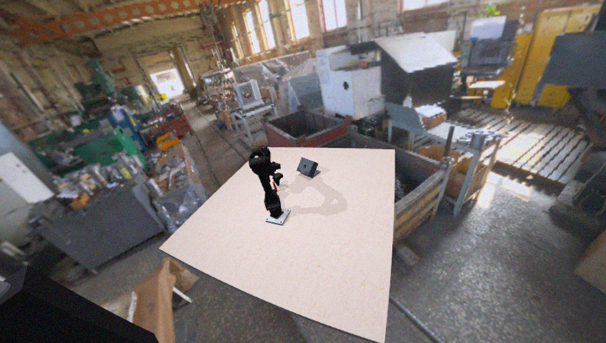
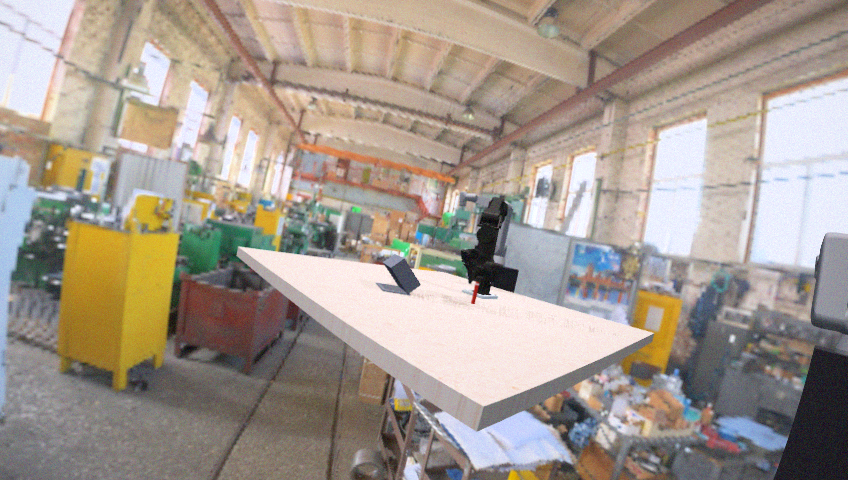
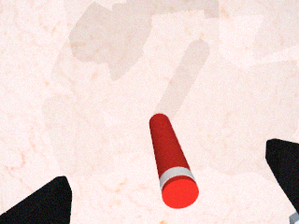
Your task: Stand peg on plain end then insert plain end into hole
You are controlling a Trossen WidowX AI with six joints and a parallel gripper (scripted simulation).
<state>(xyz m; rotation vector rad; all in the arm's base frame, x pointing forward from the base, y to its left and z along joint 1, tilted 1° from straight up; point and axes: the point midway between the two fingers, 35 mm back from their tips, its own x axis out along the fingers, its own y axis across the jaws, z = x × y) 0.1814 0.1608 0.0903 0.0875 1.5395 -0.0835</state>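
The red peg is 1 cm below my gripper tip. From my gripper tip the other things lie so: grey sloped panel (26 cm ahead, 11 cm to the right).
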